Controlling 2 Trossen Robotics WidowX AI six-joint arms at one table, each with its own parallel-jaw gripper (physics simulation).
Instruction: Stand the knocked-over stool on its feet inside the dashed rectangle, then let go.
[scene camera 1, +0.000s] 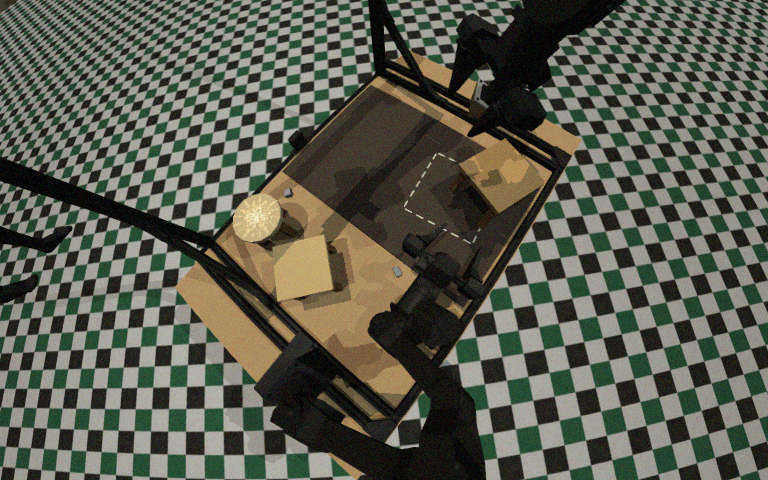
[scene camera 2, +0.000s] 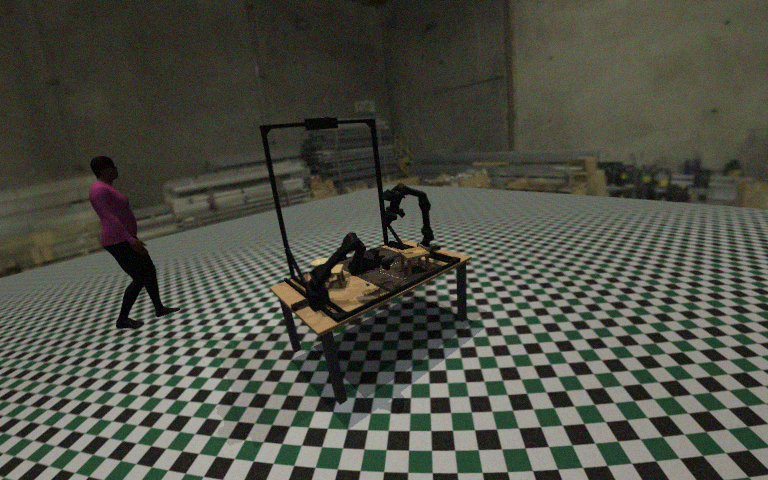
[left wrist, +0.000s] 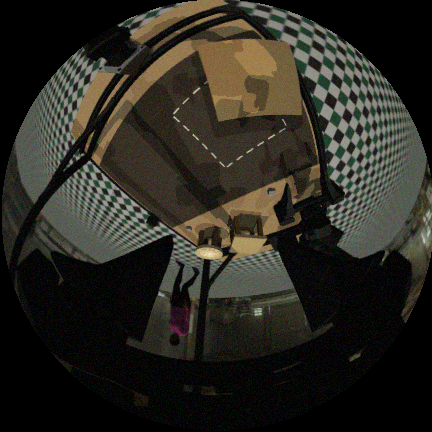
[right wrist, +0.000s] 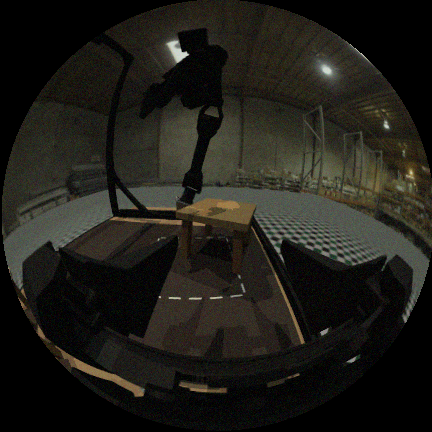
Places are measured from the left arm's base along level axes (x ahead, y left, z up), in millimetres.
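Pixels of known places: left gripper, between the fingertips: (scene camera 1: 459, 114) (scene camera 2: 386, 224) (left wrist: 227, 242) (right wrist: 149, 109); right gripper, between the fingertips: (scene camera 1: 463, 235) (scene camera 2: 389, 257) (left wrist: 305, 175) (right wrist: 230, 243); left arm's base, origin of its link: (scene camera 1: 488, 96) (scene camera 2: 425, 243) (right wrist: 185, 201); right arm's base, origin of its link: (scene camera 1: 298, 388) (scene camera 2: 315, 286).
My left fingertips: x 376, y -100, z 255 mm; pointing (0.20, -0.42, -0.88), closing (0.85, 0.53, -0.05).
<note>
For each thing: its middle in the pictures, then the offset to it from my left fingertips.
- wooden stool, middle of its body: (left wrist: 248, 79) (right wrist: 220, 229) (scene camera 1: 492, 185) (scene camera 2: 414, 260) dy +154, dx -54, dz -259 mm
- round-topped stool, middle of its body: (scene camera 1: 267, 224) (left wrist: 209, 243) (scene camera 2: 321, 268) dy -427, dx +219, dz -270 mm
- second square stool, middle of its body: (scene camera 1: 309, 270) (left wrist: 245, 235) (scene camera 2: 332, 277) dy -258, dx +307, dz -269 mm
A wooden stool (scene camera 1: 501, 173) (scene camera 2: 415, 252) (left wrist: 250, 76) (right wrist: 219, 211) with a square top stands upright on its legs at the far right end of the white dashed rectangle (scene camera 1: 420, 186) (left wrist: 197, 139) (right wrist: 195, 298). Its top overlaps that corner of the outline. My left gripper (scene camera 1: 463, 110) (scene camera 2: 393, 211) (left wrist: 227, 242) is open and empty, high above the table behind the stool. My right gripper (scene camera 1: 455, 240) (scene camera 2: 382, 259) (left wrist: 305, 175) (right wrist: 230, 243) is open and empty, low over the near edge of the rectangle, and faces the stool from a short way off.
A round-topped stool (scene camera 1: 257, 217) (left wrist: 208, 252) and a second square stool (scene camera 1: 302, 268) (left wrist: 246, 243) stand at the table's other end. Two small grey blocks (scene camera 1: 288, 192) (scene camera 1: 396, 271) lie on the top. A black frame rail (scene camera 1: 525, 229) rims the table. A person (left wrist: 179, 318) stands beyond.
</note>
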